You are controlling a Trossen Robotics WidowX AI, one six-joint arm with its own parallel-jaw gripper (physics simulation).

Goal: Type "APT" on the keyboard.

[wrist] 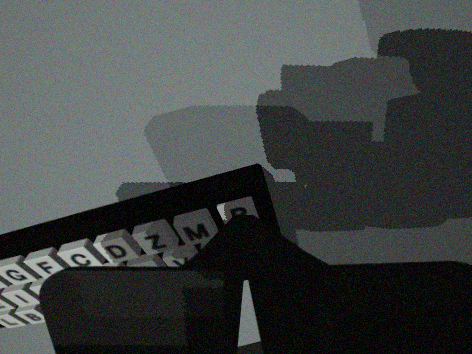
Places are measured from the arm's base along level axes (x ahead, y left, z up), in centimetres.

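Where they show: gripper, fingertip midpoint: [243,225].
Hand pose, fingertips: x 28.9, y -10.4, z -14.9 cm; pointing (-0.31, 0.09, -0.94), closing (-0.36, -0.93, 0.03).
Things, the pixels of their centre, and the offset from my fingertips. Level surfaces: height alone.
- black keyboard at the middle of its body: [93,271] dx -0.8, dy +8.6, dz -0.5 cm
- last key at the middle of its body: [238,211] dx +0.6, dy +0.0, dz -0.3 cm
- grey table top at its surface level: dz -1.3 cm
The black keyboard [150,200] with pale keys lies tilted across the lower left of the wrist view. Its top row shows G, F, C, D, Z, M and a last key [247,203] at the right end, whose letter looks like R or P and is partly covered. Parts of two lower rows show, with I, L and B readable. No A or T key can be made out. My black gripper [243,225] is shut and empty. Its tips are over the lower part of that last key; whether they touch it cannot be told. The fingers hide much of the lower rows.
The grey table top [90,90] stretches beyond the keyboard. Dark, overlapping shadows fall on it at the right and behind the keyboard's right corner. The keyboard's raised black rim runs along its far and right sides.
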